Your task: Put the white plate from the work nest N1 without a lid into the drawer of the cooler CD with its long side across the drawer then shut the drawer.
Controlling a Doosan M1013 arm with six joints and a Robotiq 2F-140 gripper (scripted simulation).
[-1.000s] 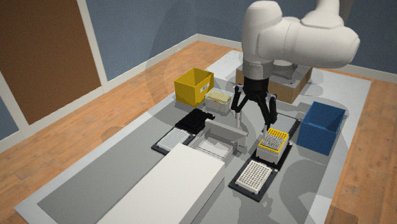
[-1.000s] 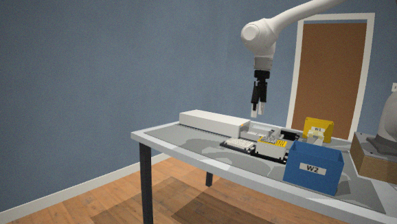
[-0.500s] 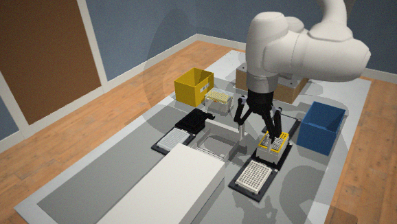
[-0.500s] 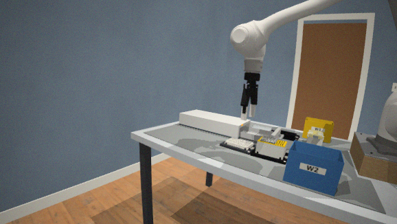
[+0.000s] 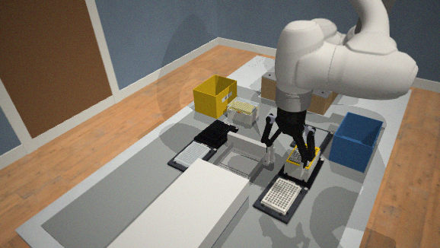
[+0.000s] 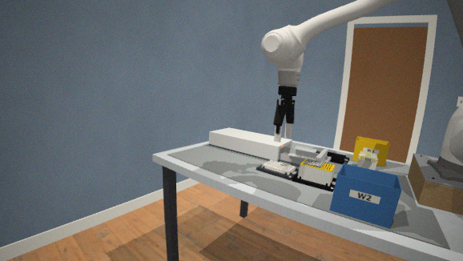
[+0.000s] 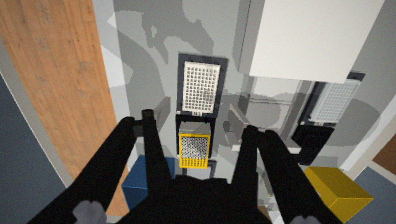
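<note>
Right now the white plate is 150 mm below my hand. Round my hand: drawer: 190 mm to the right, 140 mm below, 60 mm behind; then work nest N1: 160 mm below; then yellow-topped tip box: 170 mm behind, 110 mm below, 20 mm to the left.
</note>
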